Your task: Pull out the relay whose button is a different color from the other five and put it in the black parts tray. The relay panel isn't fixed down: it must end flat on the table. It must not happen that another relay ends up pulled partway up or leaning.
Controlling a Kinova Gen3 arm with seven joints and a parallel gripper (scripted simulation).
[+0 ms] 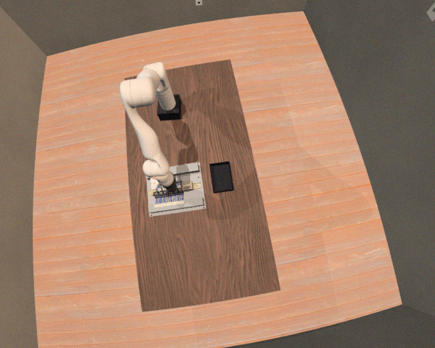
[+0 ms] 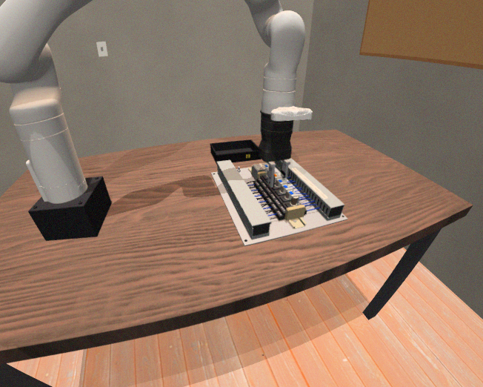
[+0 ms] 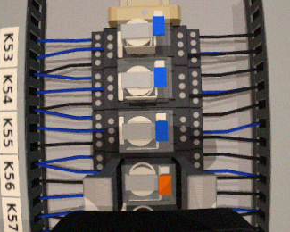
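Right now the grey relay is 10 mm below my hand. The rest, counted from my hand: relay panel: 20 mm to the left, 40 mm below; then black parts tray: 50 mm behind, 290 mm to the left, 40 mm below.
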